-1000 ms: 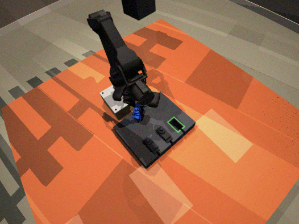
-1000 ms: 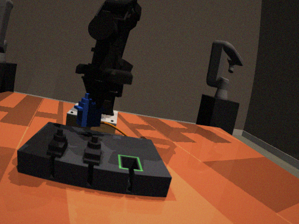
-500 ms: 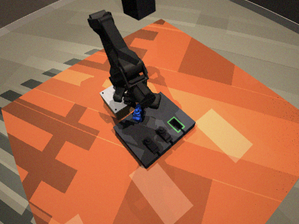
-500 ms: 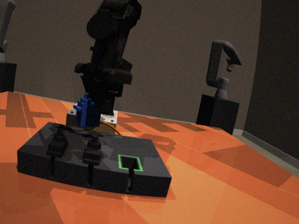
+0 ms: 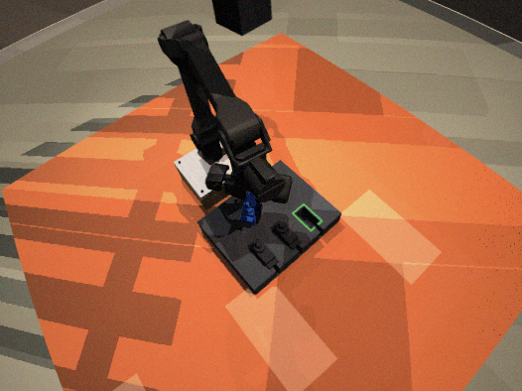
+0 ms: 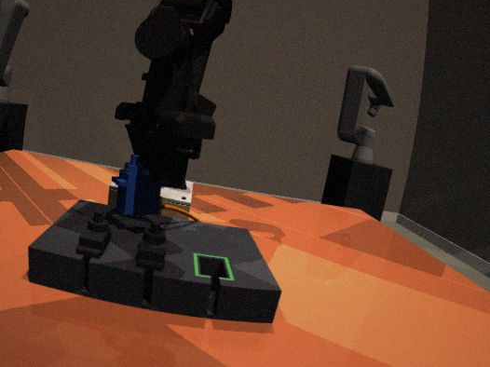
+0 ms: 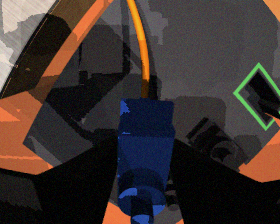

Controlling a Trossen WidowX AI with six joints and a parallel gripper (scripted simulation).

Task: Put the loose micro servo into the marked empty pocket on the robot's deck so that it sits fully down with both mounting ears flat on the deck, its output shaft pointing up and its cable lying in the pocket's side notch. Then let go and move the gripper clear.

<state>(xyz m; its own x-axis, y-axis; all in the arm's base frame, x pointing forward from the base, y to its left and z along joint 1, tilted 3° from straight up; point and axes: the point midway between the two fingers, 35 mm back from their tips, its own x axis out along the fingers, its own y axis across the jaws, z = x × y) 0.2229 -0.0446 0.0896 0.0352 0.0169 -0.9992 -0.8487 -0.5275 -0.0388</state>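
The dark deck is 1 cm behind my gripper tip, 2 cm to the left of it and 10 cm below it.
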